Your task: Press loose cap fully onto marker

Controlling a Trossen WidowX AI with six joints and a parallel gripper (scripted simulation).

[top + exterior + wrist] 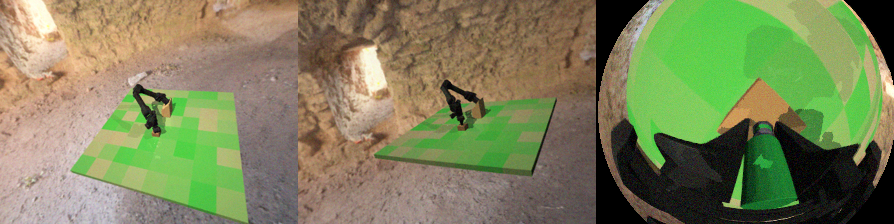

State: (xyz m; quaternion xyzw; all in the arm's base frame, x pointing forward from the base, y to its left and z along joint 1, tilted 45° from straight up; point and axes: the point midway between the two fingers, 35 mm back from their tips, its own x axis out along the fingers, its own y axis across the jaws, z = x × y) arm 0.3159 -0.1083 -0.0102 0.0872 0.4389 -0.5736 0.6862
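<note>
Right now my gripper tip is 1 cm past the green cap, 1 cm to the right of it and 5 cm below it. From my gripper tip the other things lie so: holder block 1 cm behind, 1 cm to the left, 2 cm below.
</note>
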